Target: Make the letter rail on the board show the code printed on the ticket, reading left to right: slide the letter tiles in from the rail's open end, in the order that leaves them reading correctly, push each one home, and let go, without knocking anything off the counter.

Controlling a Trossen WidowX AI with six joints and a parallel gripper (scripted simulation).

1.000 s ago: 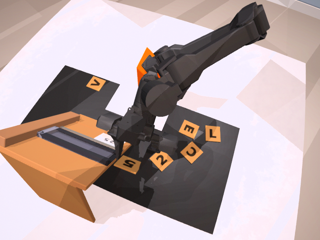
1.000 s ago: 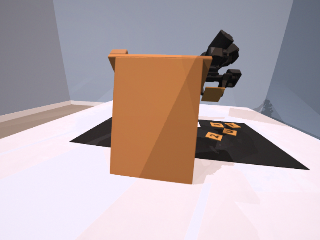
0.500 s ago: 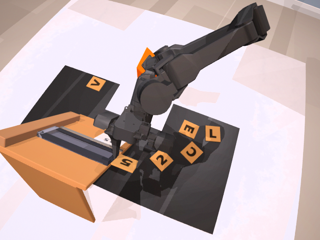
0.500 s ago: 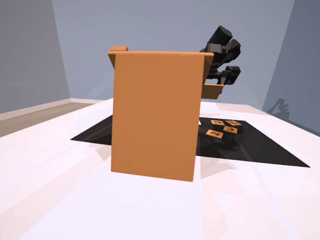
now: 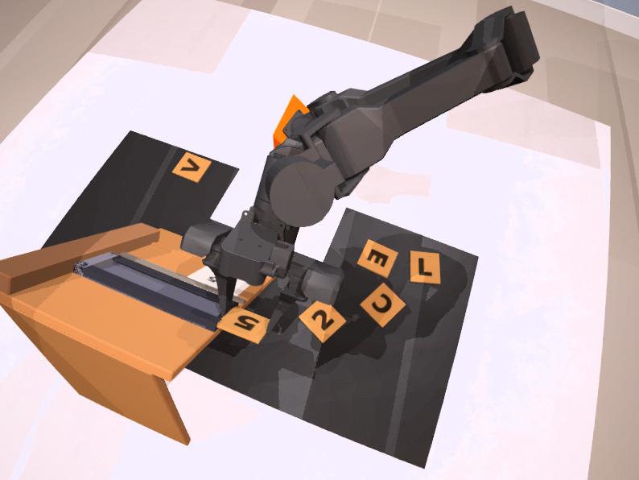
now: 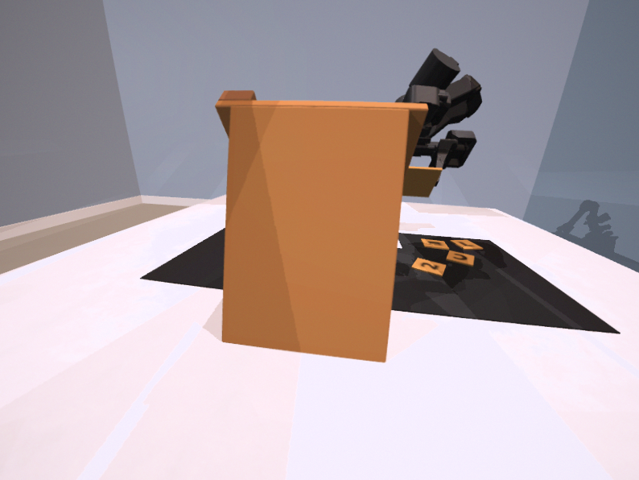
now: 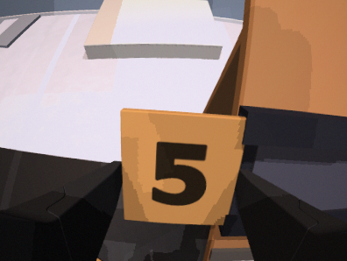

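Right now the white ticket is 9 cm to the right of my gripper tip, 8 cm below it and 5 cm behind it. Round my gripper tip: tile marked 5 (right at my gripper tip); then black mat (18 cm below, 15 cm behind, 8 cm to the right); then tile marked 2 (18 cm below, 9 cm behind, 7 cm to the left).
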